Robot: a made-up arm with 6 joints. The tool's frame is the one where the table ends. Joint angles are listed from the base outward.
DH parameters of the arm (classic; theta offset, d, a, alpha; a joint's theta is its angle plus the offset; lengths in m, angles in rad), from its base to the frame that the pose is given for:
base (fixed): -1.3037 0 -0.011 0
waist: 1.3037 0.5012 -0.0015 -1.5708
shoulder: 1.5 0 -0.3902 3.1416
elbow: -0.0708 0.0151 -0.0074 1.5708
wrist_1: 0 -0.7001 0.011 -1.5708
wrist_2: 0 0.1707 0.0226 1.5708
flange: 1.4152 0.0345 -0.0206 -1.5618
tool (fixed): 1.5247 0.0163 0 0
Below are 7 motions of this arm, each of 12 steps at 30 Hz.
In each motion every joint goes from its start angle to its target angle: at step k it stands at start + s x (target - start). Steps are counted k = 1, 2, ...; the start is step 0. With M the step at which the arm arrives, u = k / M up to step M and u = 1 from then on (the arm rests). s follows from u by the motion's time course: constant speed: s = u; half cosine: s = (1 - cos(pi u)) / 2; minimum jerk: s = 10 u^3 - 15 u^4 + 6 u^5.
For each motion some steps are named. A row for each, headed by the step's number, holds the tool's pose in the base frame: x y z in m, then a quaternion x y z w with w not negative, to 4 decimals.
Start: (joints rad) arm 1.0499 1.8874 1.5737 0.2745 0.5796 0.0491
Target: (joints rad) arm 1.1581 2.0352 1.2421 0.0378 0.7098 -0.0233
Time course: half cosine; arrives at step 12
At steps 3, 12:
3: 0.6322 0.8061 0.1556 0.0165 -0.1161 0.5385 0.8344
12: 0.4802 0.6909 -0.1457 0.0406 0.0742 0.5333 0.8417

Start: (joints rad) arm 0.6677 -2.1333 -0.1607 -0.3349 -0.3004 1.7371
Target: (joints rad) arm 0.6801 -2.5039 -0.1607 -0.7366 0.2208 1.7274
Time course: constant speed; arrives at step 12
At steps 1, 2, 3, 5, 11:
1: -0.3082 -0.4134 0.8933 -0.1432 -0.7474 -0.2448 0.6008
2: -0.3159 -0.4150 0.8817 -0.1084 -0.7609 -0.2534 0.5874
3: -0.3238 -0.4165 0.8699 -0.0734 -0.7731 -0.2612 0.5733
5: -0.3399 -0.4189 0.8459 -0.0029 -0.7936 -0.2745 0.5431
11: -0.3906 -0.4235 0.7686 0.2081 -0.8230 -0.2938 0.4394

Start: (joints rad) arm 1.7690 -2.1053 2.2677 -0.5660 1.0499 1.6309
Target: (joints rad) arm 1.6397 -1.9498 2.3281 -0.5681 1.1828 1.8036
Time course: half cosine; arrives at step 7
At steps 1, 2, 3, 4, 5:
1: 0.2367 -0.6416 -0.3529 -0.7307 -0.1532 0.5449 0.3816
2: 0.2277 -0.6591 -0.3422 -0.7377 -0.1572 0.5371 0.3775
3: 0.2138 -0.6838 -0.3264 -0.7479 -0.1625 0.5259 0.3711
4: 0.1970 -0.7103 -0.3083 -0.7591 -0.1681 0.5133 0.3634
5: 0.1808 -0.7334 -0.2916 -0.7691 -0.1727 0.5020 0.3560

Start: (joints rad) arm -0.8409 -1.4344 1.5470 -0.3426 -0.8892 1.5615
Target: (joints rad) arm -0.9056 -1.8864 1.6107 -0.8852 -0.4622 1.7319
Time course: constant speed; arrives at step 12
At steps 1, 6, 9, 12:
1: -0.7965 0.6794 0.6479 -0.6276 -0.5779 -0.5148 0.0846
6: -0.7686 0.7260 0.4739 0.5934 0.6806 0.4227 0.0771
9: -0.7390 0.7463 0.3652 0.5613 0.7287 0.3554 0.1664
12: -0.6996 0.7588 0.2535 0.5227 0.7665 0.2802 0.2466

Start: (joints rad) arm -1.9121 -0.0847 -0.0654 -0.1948 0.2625 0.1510
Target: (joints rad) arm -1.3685 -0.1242 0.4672 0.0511 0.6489 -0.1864
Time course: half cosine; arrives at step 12
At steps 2, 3, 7, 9, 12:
2: -0.3364 -0.5208 0.8799 -0.0774 -0.1880 -0.8074 0.5539
3: -0.3141 -0.5329 0.9124 -0.1003 -0.2157 -0.7860 0.5707
7: -0.1703 -0.5518 1.1071 -0.2114 -0.3923 -0.6156 0.6500
9: -0.1089 -0.5292 1.1923 -0.2464 -0.4736 -0.5165 0.6695
12: -0.0741 -0.5049 1.2451 -0.2639 -0.5244 -0.4467 0.6751

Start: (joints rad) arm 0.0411 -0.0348 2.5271 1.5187 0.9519 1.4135
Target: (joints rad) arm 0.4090 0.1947 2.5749 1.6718 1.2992 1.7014
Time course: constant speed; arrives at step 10
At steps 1, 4, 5, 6, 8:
1: -0.7039 -0.1256 1.1636 0.2981 0.2901 0.8187 0.3959
4: -0.6519 -0.1881 1.2019 0.2968 0.2761 0.8186 0.4070
5: -0.6329 -0.2064 1.2143 0.2956 0.2727 0.8182 0.4110
6: -0.6133 -0.2234 1.2265 0.2939 0.2698 0.8176 0.4151
8: -0.5723 -0.2534 1.2503 0.2891 0.2659 0.8162 0.4237

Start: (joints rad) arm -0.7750 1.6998 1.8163 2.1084 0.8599 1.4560
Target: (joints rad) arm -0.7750 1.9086 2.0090 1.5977 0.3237 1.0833
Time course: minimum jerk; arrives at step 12
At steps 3, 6, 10, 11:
3: 0.7588 -0.7359 0.7175 0.9894 0.0029 -0.1352 0.0534
6: 0.7274 -0.7471 0.6766 -0.9926 0.0829 0.0262 0.0847
10: 0.6945 -0.7551 0.6235 -0.9459 0.1722 -0.0977 0.2571
11: 0.6925 -0.7554 0.6199 -0.9409 0.1776 -0.1055 0.2685

